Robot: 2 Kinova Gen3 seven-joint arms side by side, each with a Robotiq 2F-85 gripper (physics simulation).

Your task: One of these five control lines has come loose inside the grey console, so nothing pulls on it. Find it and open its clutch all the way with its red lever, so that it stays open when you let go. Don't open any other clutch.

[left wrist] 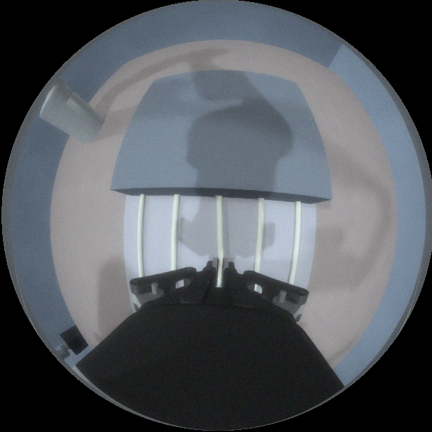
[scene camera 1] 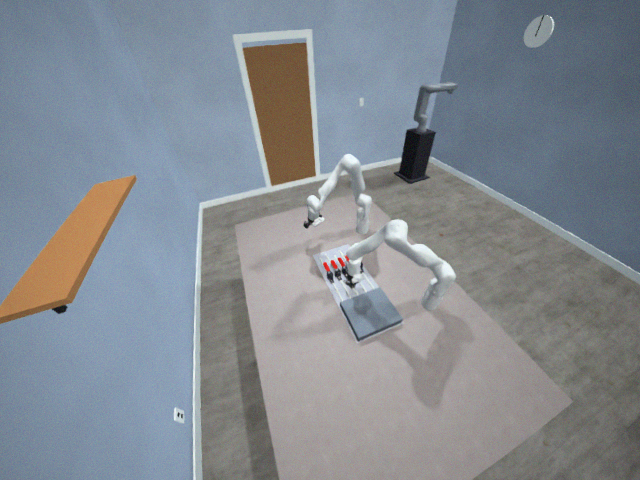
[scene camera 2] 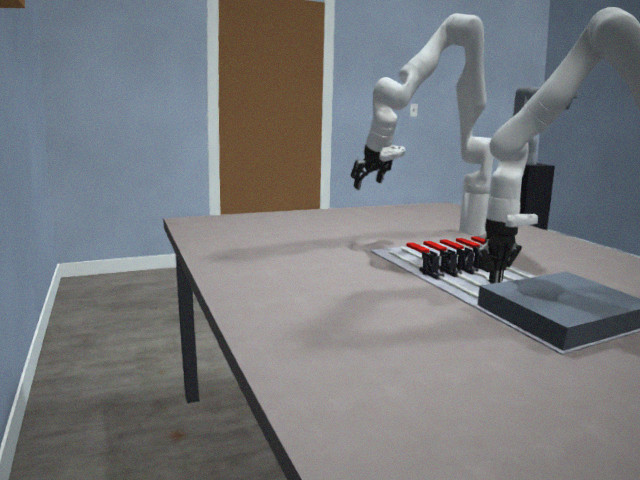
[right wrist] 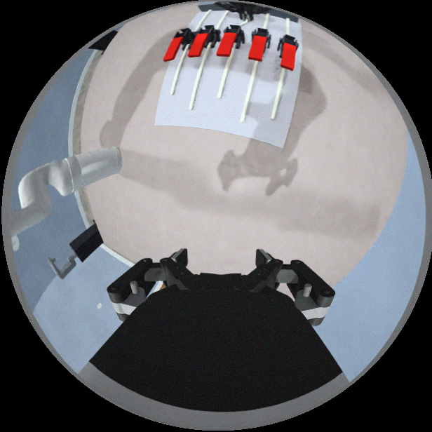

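Where they show: left gripper, fingertip midpoint: (scene camera 1: 352,287); right gripper, fingertip midpoint: (scene camera 1: 312,224) (scene camera 2: 367,185); left arm's base at its link origin: (scene camera 1: 428,303); right arm's base at its link origin: (scene camera 1: 361,230) (scene camera 2: 472,231).
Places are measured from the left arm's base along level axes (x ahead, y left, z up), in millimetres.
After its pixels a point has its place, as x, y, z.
Note:
The grey console (scene camera 1: 369,316) {390, 14, 46} (scene camera 2: 594,304) {351, 38, 47} (left wrist: 150,145) covers one end of the pale board (right wrist: 172,116). Five cream control lines run out from under it, each through a black clutch with a red lever. The levers (right wrist: 174,47) (right wrist: 199,45) (right wrist: 228,44) (right wrist: 258,48) (right wrist: 288,56) all lie low along their lines. My left gripper (scene camera 1: 351,284) {412, -223, 4} (scene camera 2: 496,276) {412, -223, 4} (left wrist: 220,264) points down between the clutches and the console, shut on the middle line (left wrist: 219,225), which bends slightly there. My right gripper (scene camera 1: 313,223) {573, -729, 170} (scene camera 2: 370,181) {573, -729, 170} (right wrist: 221,256) is open and empty, high above the table beyond the lines' free ends. The lines inside the console are hidden.
The left arm (scene camera 1: 419,254) {200, 4, 489} reaches over the board from the side, and its wrist hides part of the clutch row in both scene views. The right arm's base (scene camera 2: 473,211) {192, -715, 82} stands on the table (scene camera 2: 320,289) {830, -280, 0} behind the clutches. A dark pedestal with a grey arm (scene camera 1: 416,155) stands on the floor beyond.

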